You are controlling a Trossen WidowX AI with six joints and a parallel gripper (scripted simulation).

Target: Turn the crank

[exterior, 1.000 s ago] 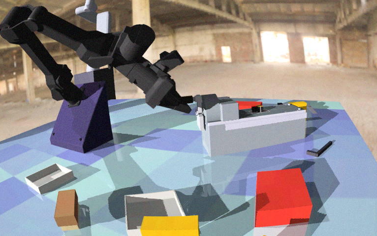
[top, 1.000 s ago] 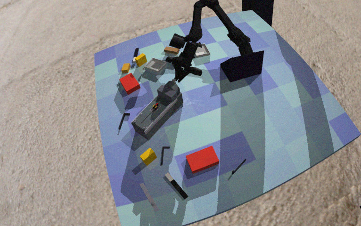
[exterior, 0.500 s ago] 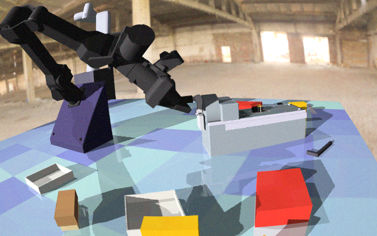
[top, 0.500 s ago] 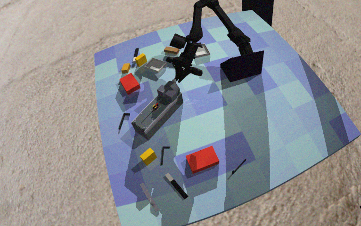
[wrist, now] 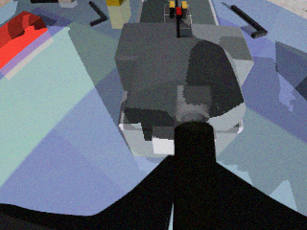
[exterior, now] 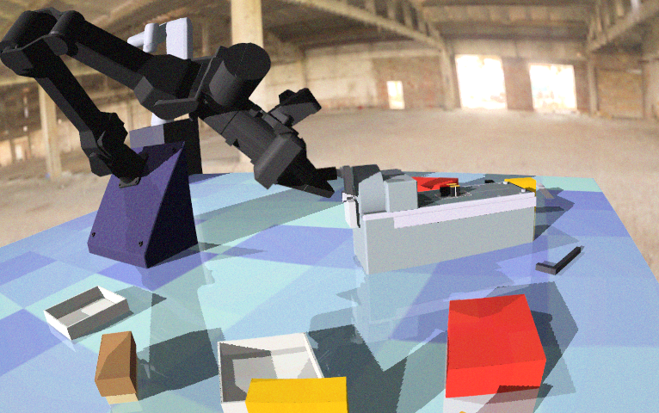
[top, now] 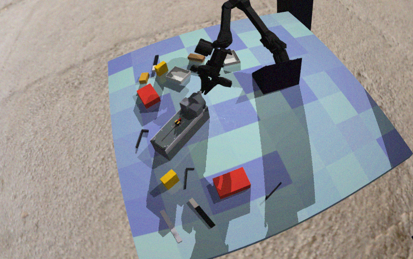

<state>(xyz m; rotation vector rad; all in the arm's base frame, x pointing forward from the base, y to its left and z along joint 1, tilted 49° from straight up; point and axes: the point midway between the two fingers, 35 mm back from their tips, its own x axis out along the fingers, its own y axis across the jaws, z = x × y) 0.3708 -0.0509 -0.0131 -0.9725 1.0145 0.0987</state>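
My gripper tip is now 1 cm past the dark crank handle, 1 cm to the left of it and 2 cm below it. Also, from my gripper tip: red pointer 13 cm ahead, 8 cm to the left, 1 cm below; then tan block 8 cm behind, 34 cm to the right, 8 cm below.
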